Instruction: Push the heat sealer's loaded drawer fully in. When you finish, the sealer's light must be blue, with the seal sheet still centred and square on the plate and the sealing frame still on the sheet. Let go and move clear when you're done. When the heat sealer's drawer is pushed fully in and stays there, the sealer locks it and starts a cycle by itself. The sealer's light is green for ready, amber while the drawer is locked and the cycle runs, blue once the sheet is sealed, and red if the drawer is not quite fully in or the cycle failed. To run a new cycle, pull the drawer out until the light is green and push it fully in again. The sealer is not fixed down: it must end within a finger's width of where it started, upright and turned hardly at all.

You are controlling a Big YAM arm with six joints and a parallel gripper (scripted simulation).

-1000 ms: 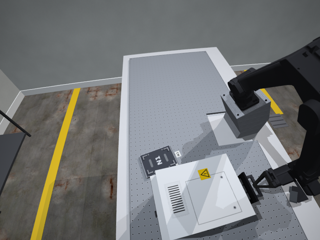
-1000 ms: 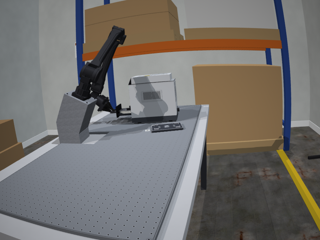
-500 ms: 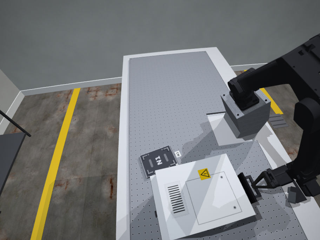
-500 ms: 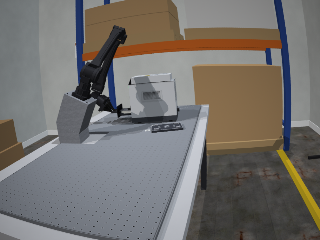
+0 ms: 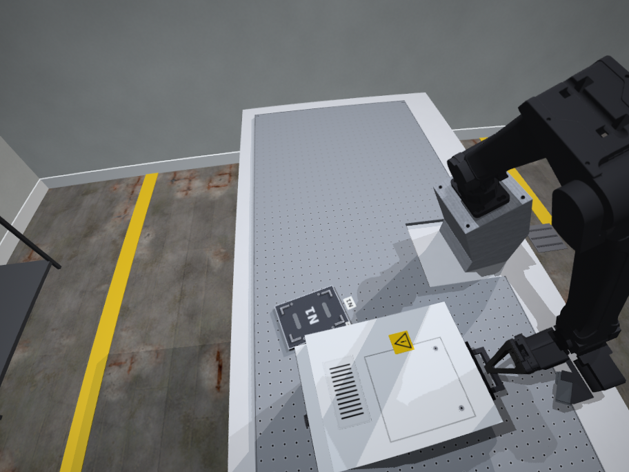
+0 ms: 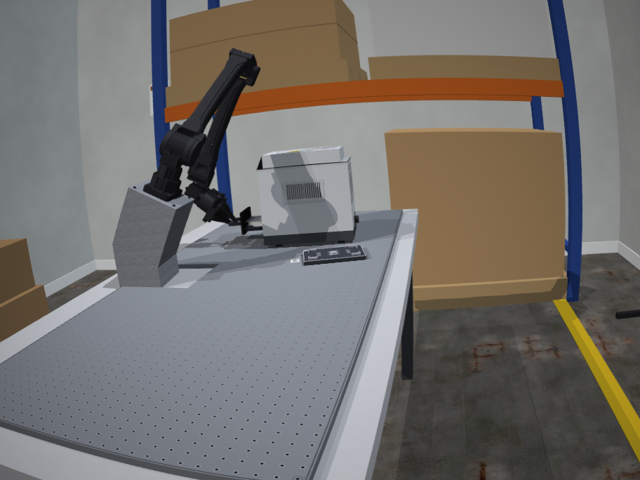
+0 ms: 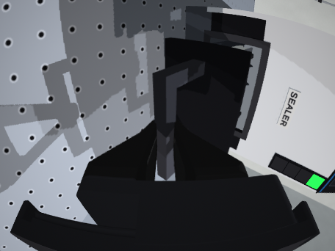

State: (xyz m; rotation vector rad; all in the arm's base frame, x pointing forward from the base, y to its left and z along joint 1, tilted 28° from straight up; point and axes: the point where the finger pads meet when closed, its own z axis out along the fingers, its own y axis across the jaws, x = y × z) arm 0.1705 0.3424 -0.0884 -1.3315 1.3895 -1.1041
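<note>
Right now the black drawer is 11 cm ahead of my hand and 1 cm below it. Round my hand: white tag (23 cm ahead, 25 cm to the right, 7 cm below).
</note>
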